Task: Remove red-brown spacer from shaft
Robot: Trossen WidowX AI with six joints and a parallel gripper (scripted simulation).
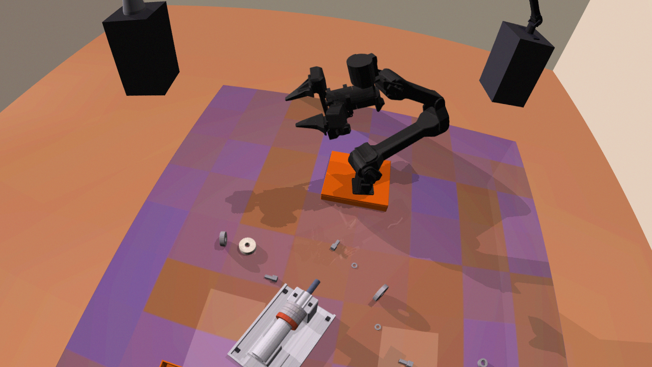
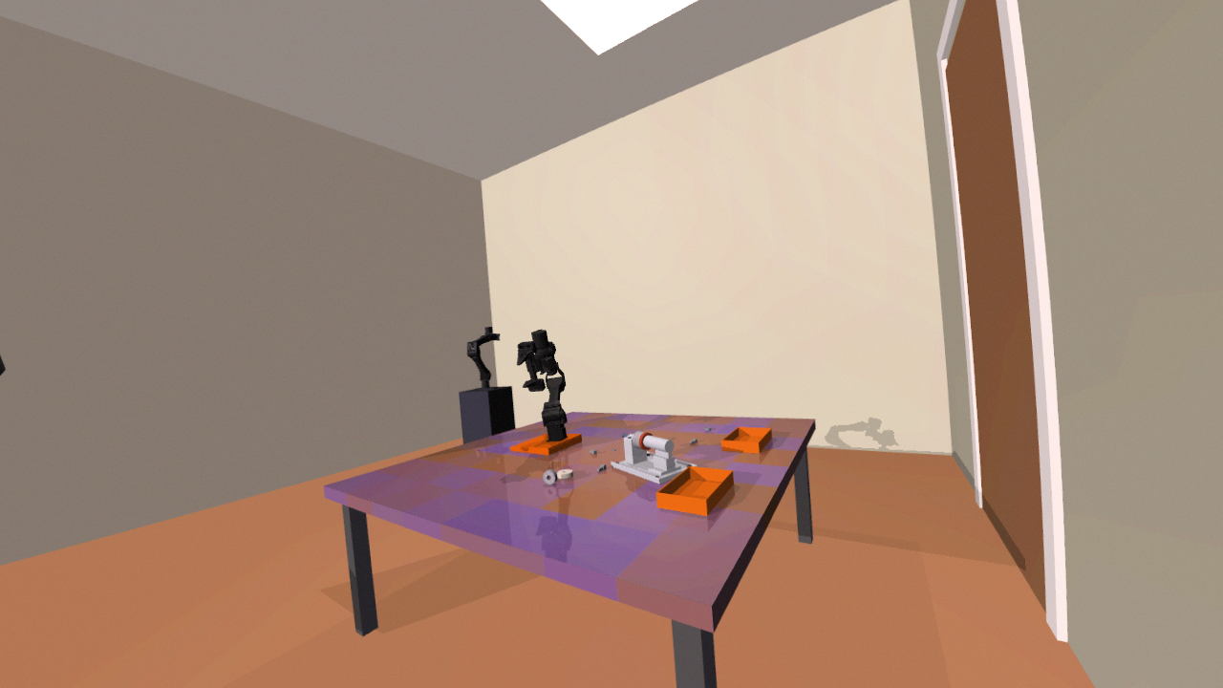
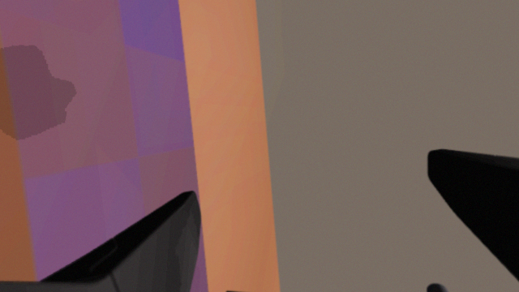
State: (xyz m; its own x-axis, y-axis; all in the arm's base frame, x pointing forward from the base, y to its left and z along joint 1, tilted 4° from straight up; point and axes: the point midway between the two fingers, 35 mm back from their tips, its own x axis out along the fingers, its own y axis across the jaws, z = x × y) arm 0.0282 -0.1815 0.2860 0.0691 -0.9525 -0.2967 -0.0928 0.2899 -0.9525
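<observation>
Right now the blue-grey shaft is 40 cm ahead of my gripper tip, 4 cm to the left of it and 22 cm below it. From my gripper tip the other things lie so: red-brown spacer 43 cm ahead, 2 cm to the left, 22 cm below.
</observation>
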